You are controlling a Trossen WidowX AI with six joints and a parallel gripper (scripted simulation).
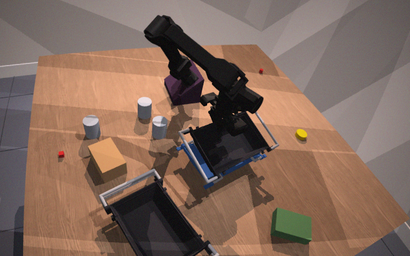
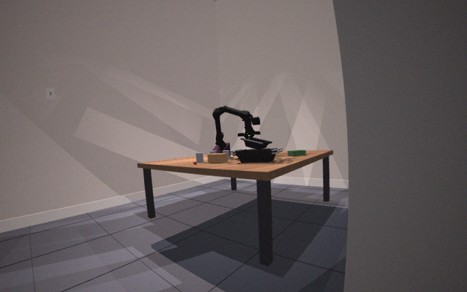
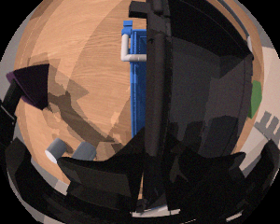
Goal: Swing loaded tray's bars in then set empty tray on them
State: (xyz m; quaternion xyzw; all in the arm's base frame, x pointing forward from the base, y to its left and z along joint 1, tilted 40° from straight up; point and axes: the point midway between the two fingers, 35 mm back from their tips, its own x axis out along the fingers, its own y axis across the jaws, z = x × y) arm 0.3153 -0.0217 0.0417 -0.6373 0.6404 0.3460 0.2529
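Right now my gripper tip is 7 cm short of the black tray, 1 cm to the right of it and 1 cm below it. The rest, counted from my gripper tip: yellow disc: 7 cm ahead, 42 cm to the left, 10 cm below; tan box: 6 cm behind, 37 cm to the right, 8 cm below; green block: 38 cm ahead, 8 cm to the left, 9 cm below.
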